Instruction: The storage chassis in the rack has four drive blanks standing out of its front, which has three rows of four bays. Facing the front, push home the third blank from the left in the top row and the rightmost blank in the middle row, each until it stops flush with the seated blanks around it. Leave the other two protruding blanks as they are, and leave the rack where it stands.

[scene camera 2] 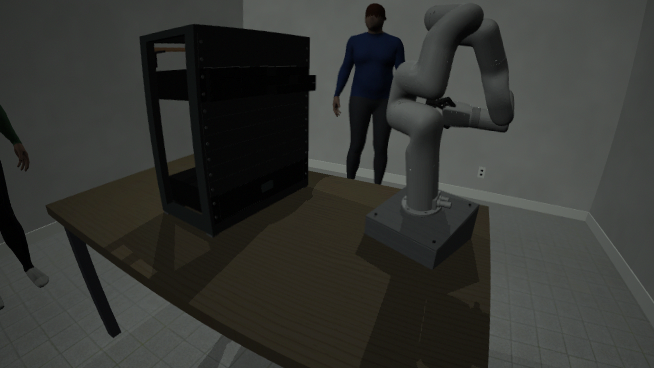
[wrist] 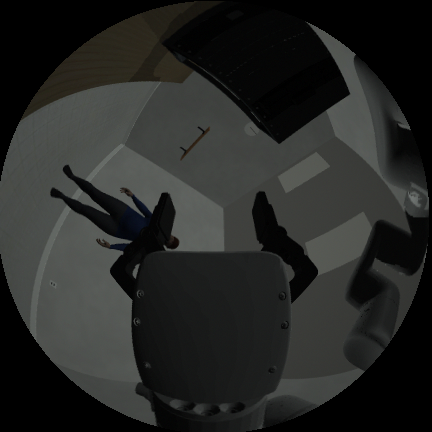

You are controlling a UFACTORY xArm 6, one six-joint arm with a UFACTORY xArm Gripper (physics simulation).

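Where they show: gripper, fingertip midpoint: (wrist: pixel 212 200); arm's base, link origin: (scene camera 2: pixel 421 204).
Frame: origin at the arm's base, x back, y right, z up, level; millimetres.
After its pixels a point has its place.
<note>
The black rack (scene camera 2: pixel 201 155) @(z 162, x -495, y -401 mm) (wrist: pixel 280 131) @(z 459, x -501, y 66 mm) stands upright on the table, its dark front facing the robot. The storage chassis (scene camera 2: pixel 257 82) @(z 343, x -480, y -194 mm) (wrist: pixel 292 92) @(z 353, x -483, y -70 mm) sits in its upper part. A dark block (scene camera 2: pixel 312 82) @(z 334, x -451, y 49 mm) sticks out past the rack's right edge at chassis height in the scene view; I cannot tell which blank or blanks it is. The single bays and blanks are too dark to tell apart in both views. My gripper (scene camera 2: pixel 440 114) (wrist: pixel 212 200) @(z 251, x -90, y 261 mm) is open and empty, well away from the rack, and partly hidden behind the arm in the scene view.
The wooden table (scene camera 2: pixel 280 270) @(z -96, x -230, y -393 mm) (wrist: pixel 95 55) carries the rack and the robot's grey base block (scene camera 2: pixel 400 242) @(z -63, x -10, y -142 mm). The folded arm (scene camera 2: pixel 425 120) @(z 274, x 5, y -110 mm) rises between the scene camera and the gripper. A person in blue (scene camera 2: pixel 376 65) (wrist: pixel 134 223) stands beyond the table. A wall shelf (wrist: pixel 196 143) shows in the wrist view.
</note>
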